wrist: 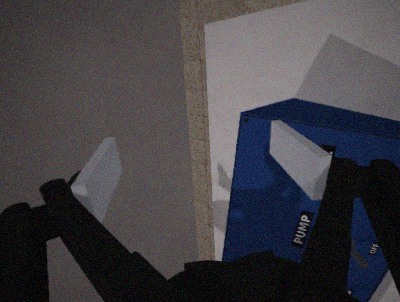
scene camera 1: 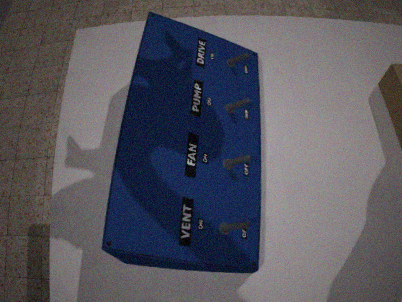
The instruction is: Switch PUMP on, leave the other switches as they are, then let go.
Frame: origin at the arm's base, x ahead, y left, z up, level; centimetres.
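Seen in the pictures: gripper, fingertip midpoint: [wrist: 196,145].
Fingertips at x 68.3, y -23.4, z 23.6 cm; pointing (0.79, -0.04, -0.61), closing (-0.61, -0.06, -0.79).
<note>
A point is followed by its place in that frame.
The blue switch panel [scene camera 1: 165,200] {x 71.0, y 18.3, z 3.3 cm} [wrist: 255,220] {x 72.8, y -2.4, z 5.0 cm} lies on the white table top. In the scene view its levers DRIVE [scene camera 1: 238,61] {x 56.6, y -13.1, z 0.3 cm}, PUMP [scene camera 1: 237,105] {x 57.8, y -1.2, z 0.5 cm}, FAN [scene camera 1: 236,163] {x 58.9, y 10.8, z 0.4 cm} and VENT [scene camera 1: 235,228] {x 59.7, y 22.7, z 0.8 cm} all lean to the OFF side. The PUMP label [scene camera 1: 197,98] {x 65.5, y -2.2, z 1.6 cm} [wrist: 302,230] {x 65.5, y -2.3, z 1.6 cm} shows in both views. My gripper [wrist: 196,145] {x 68.3, y -23.4, z 23.6 cm} is wide open and empty; one finger hangs over the panel near the DRIVE end, the other beyond its edge. A lever [wrist: 359,254] {x 56.9, y -2.2, z 0.7 cm} shows beside an OFF mark in the wrist view; I cannot tell which. The gripper's body hides part of the panel.
The white table top [scene camera 1: 320,100] {x 34.6, y -10.5, z -10.8 cm} [wrist: 250,65] {x 86.7, y -28.5, z -10.8 cm} surrounds the panel, with tiled floor [scene camera 1: 30,100] [wrist: 197,125] past its edge. A brown block [scene camera 1: 393,92] {x 14.2, y -10.6, z -5.5 cm} stands at the right edge of the scene view. Shadows of the arm fall across the panel and table.
</note>
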